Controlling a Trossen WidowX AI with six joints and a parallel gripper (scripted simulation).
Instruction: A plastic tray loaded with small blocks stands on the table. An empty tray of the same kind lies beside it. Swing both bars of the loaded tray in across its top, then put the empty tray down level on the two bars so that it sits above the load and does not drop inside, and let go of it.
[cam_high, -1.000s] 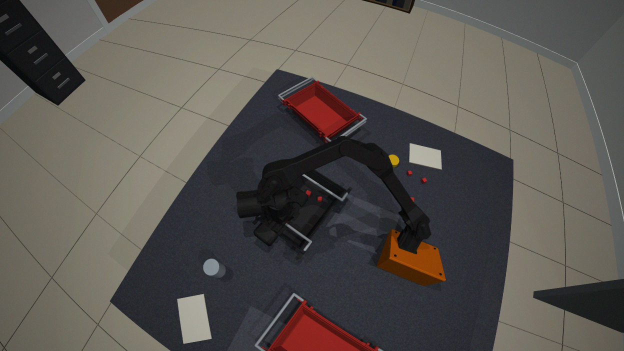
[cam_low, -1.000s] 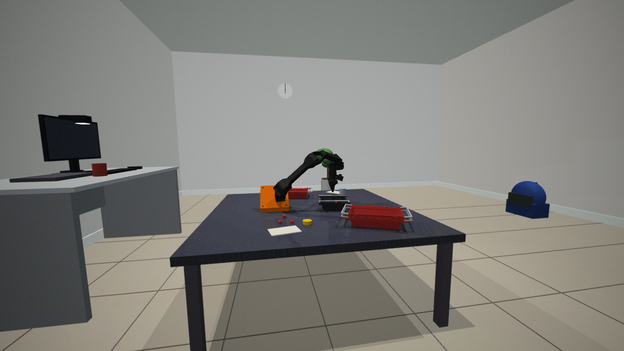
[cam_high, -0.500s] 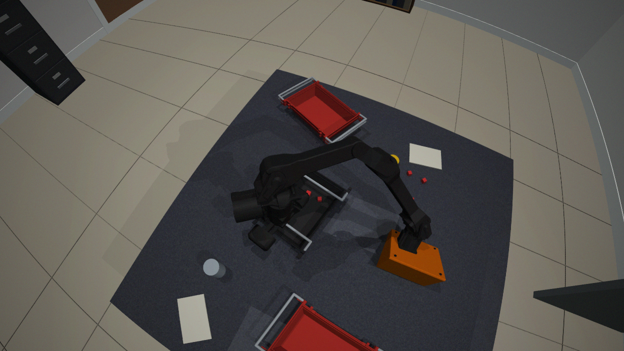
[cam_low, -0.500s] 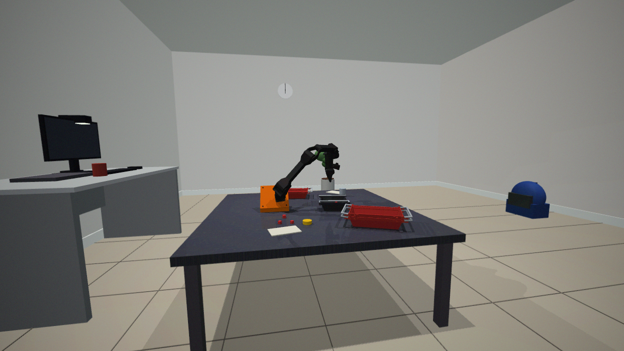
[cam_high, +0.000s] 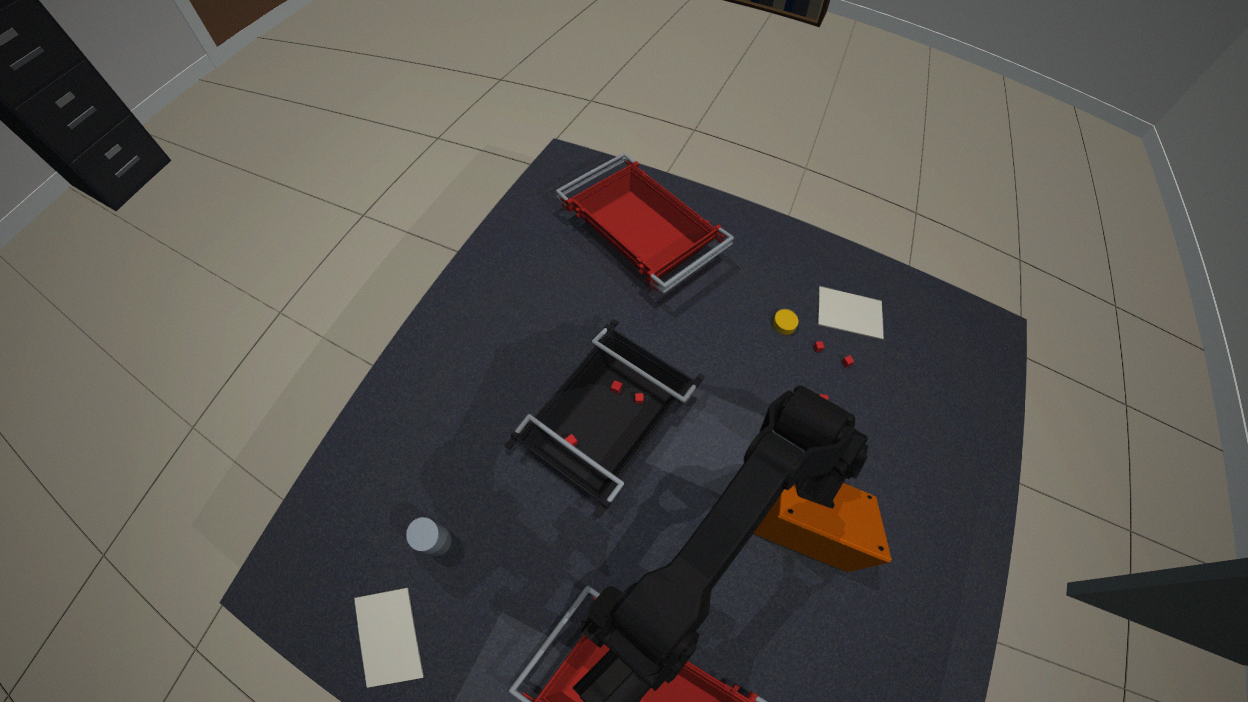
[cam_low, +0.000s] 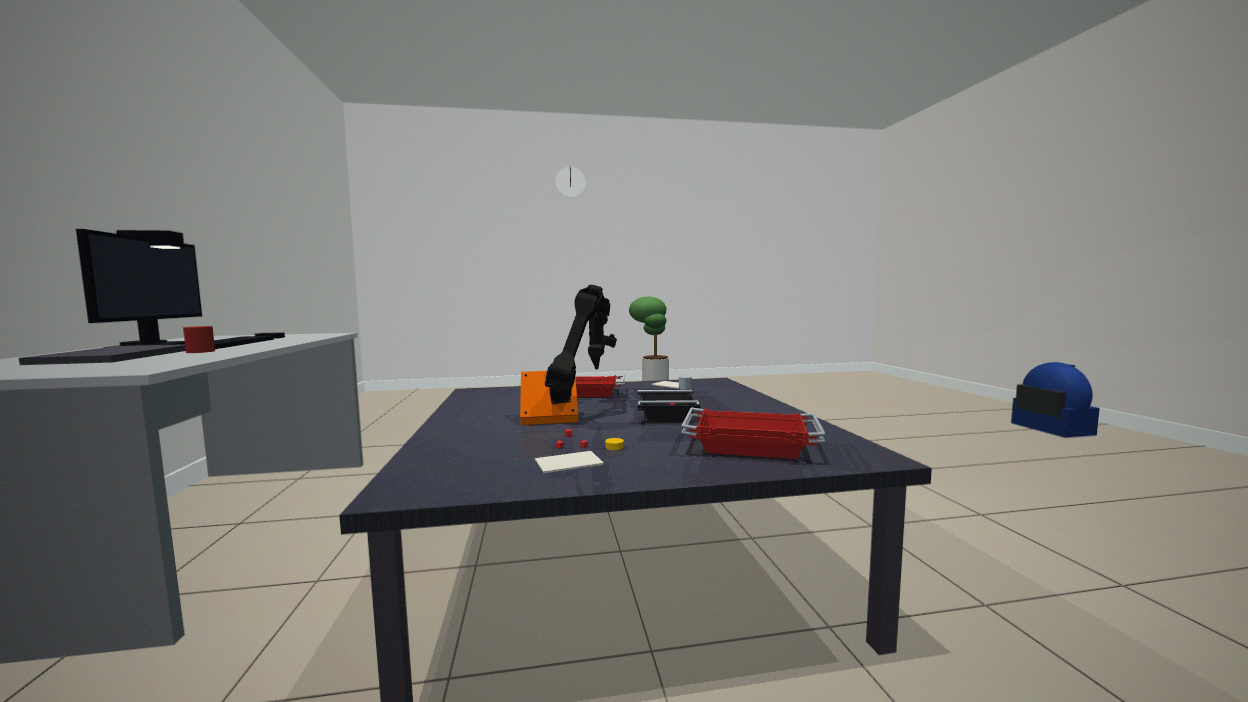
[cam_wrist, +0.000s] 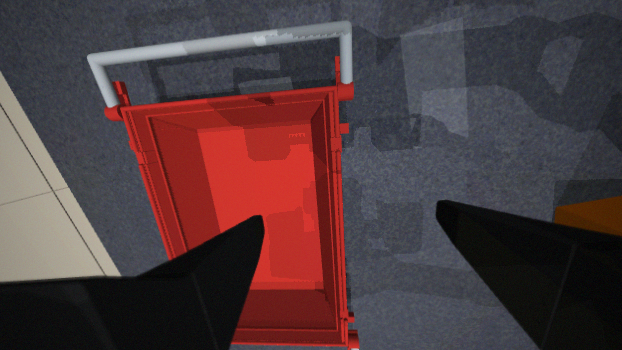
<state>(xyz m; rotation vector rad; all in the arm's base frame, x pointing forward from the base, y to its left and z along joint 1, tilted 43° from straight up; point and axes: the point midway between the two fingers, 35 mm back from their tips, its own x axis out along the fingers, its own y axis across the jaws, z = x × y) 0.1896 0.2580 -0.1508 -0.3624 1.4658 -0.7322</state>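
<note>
Now: the red tray 10 cm to the left of my gripper tip, 8 cm below it and 4 cm behind it. From my gripper tip the other things lie so: yellow disc 64 cm to the right, 12 cm below, 8 cm behind; then grey cylinder 38 cm ahead, 9 cm below.
</note>
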